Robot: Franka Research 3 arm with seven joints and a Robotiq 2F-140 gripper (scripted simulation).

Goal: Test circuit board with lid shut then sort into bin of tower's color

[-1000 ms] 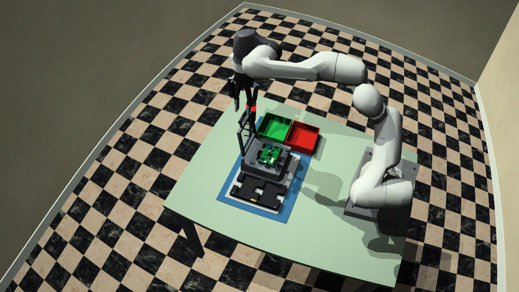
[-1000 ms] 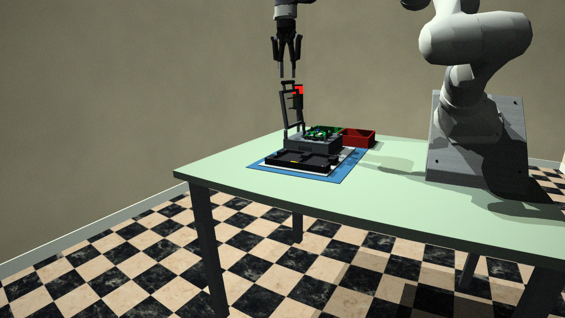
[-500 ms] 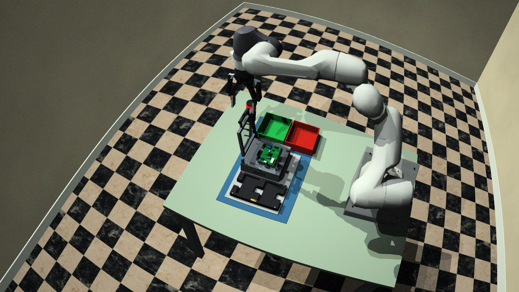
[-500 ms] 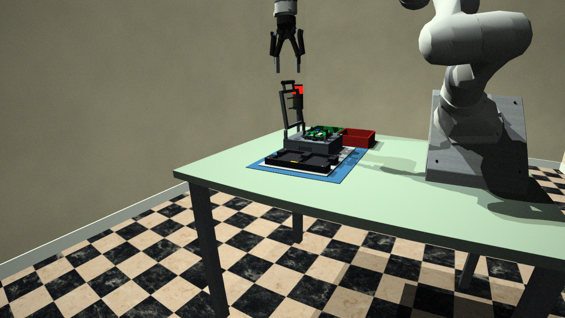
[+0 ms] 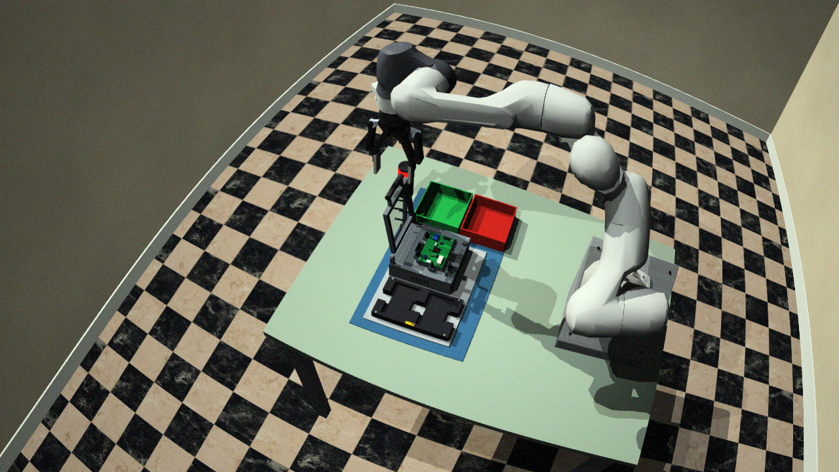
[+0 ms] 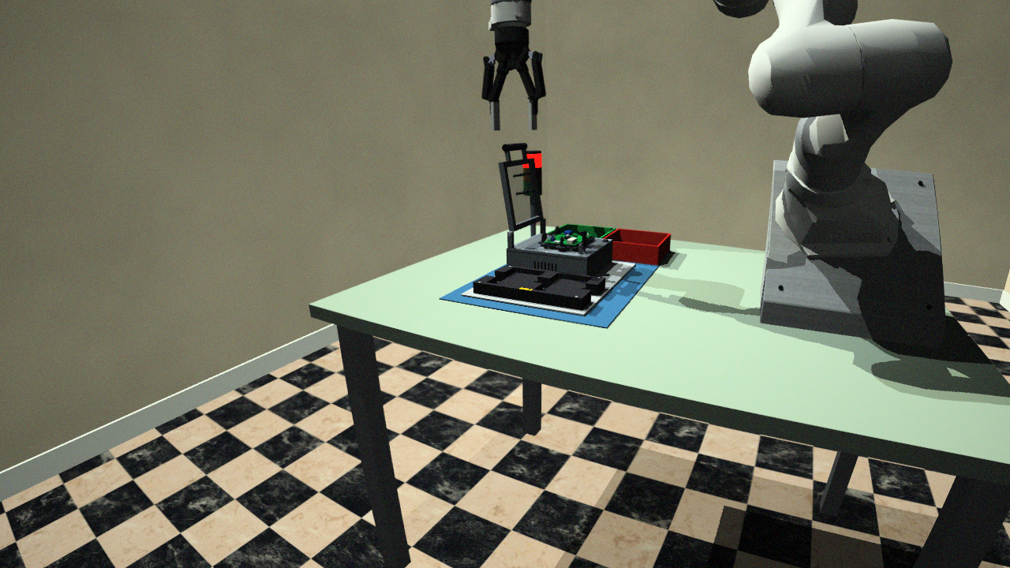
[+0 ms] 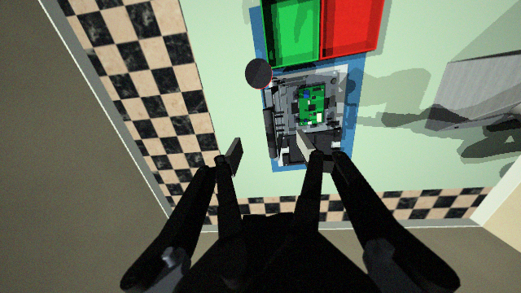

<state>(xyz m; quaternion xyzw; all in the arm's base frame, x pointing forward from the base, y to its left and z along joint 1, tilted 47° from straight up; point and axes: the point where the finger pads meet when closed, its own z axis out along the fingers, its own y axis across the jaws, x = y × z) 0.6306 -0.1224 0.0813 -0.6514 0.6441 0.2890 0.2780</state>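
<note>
Now: the green circuit board 130 mm behind my hand and 260 mm below it. From my hand the other things lie so: tester plate (130 mm behind, 10 mm to the left, 260 mm below); tester lid (20 mm behind, 150 mm below); green bin (80 mm behind, 200 mm to the right, 320 mm below).
</note>
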